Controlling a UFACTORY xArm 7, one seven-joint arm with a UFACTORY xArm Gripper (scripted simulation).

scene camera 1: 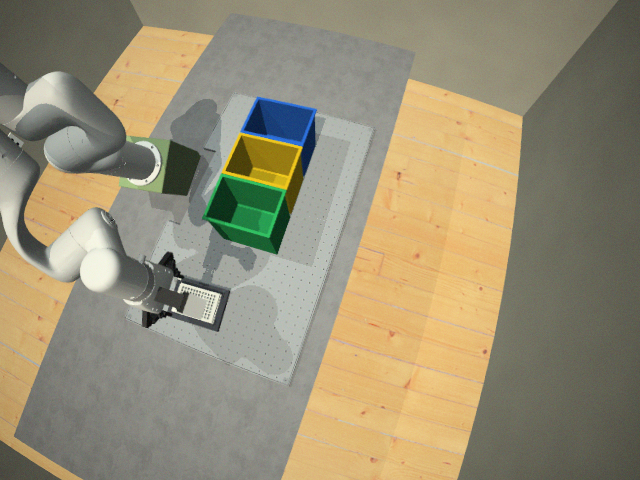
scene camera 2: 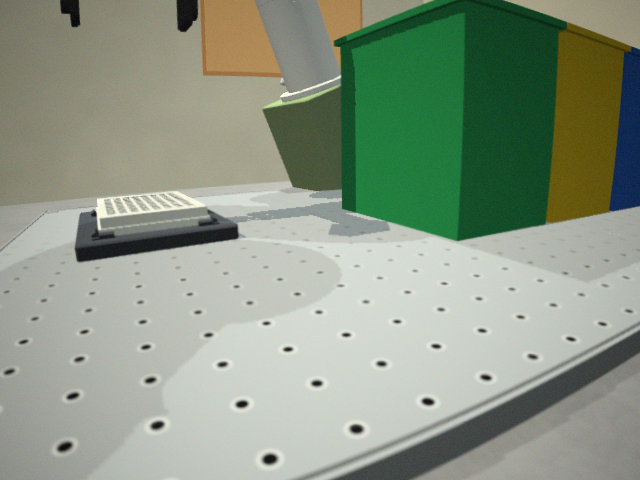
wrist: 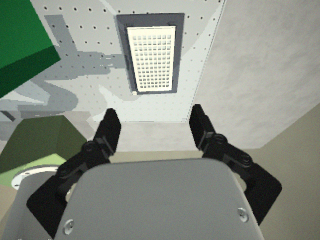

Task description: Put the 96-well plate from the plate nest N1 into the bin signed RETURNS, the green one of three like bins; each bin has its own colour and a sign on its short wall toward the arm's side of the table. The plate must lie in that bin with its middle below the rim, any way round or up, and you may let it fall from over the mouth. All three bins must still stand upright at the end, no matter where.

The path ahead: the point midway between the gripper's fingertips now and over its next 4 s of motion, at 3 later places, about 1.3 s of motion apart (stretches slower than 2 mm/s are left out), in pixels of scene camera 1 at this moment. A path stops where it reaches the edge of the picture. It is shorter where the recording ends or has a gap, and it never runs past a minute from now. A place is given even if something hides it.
My gripper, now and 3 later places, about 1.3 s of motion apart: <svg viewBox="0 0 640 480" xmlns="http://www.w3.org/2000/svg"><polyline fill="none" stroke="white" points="172,294 182,297 190,300 195,302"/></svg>
